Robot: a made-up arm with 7 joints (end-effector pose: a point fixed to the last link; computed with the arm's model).
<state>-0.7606 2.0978 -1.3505 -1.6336 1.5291 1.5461 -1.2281</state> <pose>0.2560 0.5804 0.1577 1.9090 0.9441 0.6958</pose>
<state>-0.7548 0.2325 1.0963 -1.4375 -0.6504 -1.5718 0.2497</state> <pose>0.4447 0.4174 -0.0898 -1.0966 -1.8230 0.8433</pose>
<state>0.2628 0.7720 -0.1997 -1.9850 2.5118 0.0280 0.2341</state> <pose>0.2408 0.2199 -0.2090 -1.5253 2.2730 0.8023</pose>
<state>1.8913 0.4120 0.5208 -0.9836 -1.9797 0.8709 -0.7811</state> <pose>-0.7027 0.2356 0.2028 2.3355 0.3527 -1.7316</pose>
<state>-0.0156 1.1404 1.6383 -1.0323 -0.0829 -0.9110 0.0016</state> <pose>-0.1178 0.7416 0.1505 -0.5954 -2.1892 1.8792</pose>
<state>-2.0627 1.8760 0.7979 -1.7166 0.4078 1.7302 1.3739</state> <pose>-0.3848 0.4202 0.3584 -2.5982 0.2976 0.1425</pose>
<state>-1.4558 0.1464 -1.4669 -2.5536 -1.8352 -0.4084 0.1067</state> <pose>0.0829 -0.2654 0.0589 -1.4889 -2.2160 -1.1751</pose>
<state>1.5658 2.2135 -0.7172 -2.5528 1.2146 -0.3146 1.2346</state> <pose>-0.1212 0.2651 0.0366 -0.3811 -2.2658 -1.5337</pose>
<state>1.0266 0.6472 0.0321 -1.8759 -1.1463 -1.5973 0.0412</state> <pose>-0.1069 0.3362 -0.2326 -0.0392 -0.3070 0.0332</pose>
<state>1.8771 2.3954 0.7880 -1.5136 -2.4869 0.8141 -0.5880</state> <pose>0.4081 0.4130 -0.1193 -0.3683 2.4202 1.3455</pose>
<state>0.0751 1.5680 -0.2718 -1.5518 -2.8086 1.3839 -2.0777</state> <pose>0.3655 0.4961 0.0468 -0.5100 0.3377 0.4004</pose>
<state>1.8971 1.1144 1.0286 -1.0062 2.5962 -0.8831 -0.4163</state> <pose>-0.3170 0.6240 0.3569 0.5611 1.3464 -2.4628</pose>
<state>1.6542 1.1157 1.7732 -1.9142 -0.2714 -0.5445 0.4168</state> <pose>0.0145 0.4596 0.4848 0.9053 -1.1590 1.1186</pose>
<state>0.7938 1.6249 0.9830 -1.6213 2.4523 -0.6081 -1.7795</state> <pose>0.2304 0.5228 0.3705 -0.1584 -1.1516 2.1418</pose>
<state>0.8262 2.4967 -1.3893 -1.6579 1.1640 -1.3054 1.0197</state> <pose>-0.0240 0.5962 0.2780 0.2880 1.2171 1.9494</pose>
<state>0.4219 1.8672 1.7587 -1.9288 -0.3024 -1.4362 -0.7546</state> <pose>-0.0133 0.2411 0.6481 -0.2710 2.8016 1.2127</pose>
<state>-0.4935 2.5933 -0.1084 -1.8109 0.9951 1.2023 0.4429</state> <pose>0.1923 0.1826 0.6403 0.4589 -0.6482 2.5390</pose>
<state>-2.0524 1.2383 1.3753 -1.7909 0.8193 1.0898 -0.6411</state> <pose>-0.0849 0.5860 0.3185 -2.1908 -1.1733 0.8886</pose>
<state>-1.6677 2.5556 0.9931 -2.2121 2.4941 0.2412 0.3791</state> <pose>-0.4415 -0.0162 0.2511 -0.3891 -0.9550 0.0409</pose>
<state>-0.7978 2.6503 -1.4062 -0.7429 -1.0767 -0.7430 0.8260</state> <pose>-0.2206 0.5617 0.6368 2.2862 0.0263 1.5480</pose>
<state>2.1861 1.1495 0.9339 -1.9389 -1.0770 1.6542 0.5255</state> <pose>-0.0807 0.5267 0.1844 -2.1114 1.5284 -1.2906</pose>
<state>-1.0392 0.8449 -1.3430 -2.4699 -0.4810 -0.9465 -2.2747</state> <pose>0.2754 -0.0839 -0.0100 1.6676 2.2440 0.1380</pose>
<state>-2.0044 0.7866 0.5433 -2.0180 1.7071 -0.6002 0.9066</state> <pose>0.0452 0.2026 0.5828 -0.9977 0.2509 -2.0041</pose>
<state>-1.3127 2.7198 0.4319 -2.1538 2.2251 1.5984 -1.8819</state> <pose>-0.2378 -0.0945 0.5234 1.9503 -1.5203 0.4538</pose>
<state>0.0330 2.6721 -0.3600 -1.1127 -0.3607 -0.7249 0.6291</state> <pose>0.2884 0.3560 0.6981 1.6321 -0.8696 0.8314</pose>
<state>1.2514 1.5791 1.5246 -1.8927 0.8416 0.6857 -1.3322</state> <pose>0.2507 0.4147 0.4572 1.6365 -1.1644 1.1888</pose>
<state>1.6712 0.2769 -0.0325 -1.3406 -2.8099 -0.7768 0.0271</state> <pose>-0.5816 0.0740 -0.1301 0.8775 0.4880 -0.8464</pose>
